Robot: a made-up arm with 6 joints.
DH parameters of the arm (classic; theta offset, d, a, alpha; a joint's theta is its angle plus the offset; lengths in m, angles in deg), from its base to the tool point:
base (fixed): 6.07 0 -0.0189 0
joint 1: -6.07 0.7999 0.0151 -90
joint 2: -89.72 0 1.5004 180
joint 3: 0.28 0.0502 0.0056 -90
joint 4: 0 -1.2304 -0.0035 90
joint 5: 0 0.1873 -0.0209 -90
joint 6: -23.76 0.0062 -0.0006 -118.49
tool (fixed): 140.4 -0.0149 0 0
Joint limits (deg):
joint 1: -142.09..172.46
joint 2: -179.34..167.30
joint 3: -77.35..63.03
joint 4: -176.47..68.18
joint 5: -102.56..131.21
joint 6: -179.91..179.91
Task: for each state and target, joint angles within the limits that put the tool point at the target. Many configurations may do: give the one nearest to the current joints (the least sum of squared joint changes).
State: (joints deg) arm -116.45 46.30 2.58 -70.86 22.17 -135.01
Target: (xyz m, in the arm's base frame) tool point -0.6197 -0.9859 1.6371
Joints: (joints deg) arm -117.66 3.06 -21.27 -71.53 20.99 -135.08
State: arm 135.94 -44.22 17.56 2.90 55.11 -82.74
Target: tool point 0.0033 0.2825 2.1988
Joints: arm 139.18 -44.80 -27.56 -4.73 53.91 -82.98
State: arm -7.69 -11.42 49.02 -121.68 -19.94 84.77
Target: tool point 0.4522 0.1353 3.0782
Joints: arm 8.17 -16.57 33.62 -125.37 -19.73 84.29
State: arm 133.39 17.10 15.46 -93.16 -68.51 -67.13
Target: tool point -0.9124 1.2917 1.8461
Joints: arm 126.07 15.81 5.30 -92.26 -68.68 -67.03
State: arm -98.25 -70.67 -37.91 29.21 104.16 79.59
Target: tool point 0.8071 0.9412 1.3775
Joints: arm -141.44 -116.64 -35.53 32.22 104.03 80.13
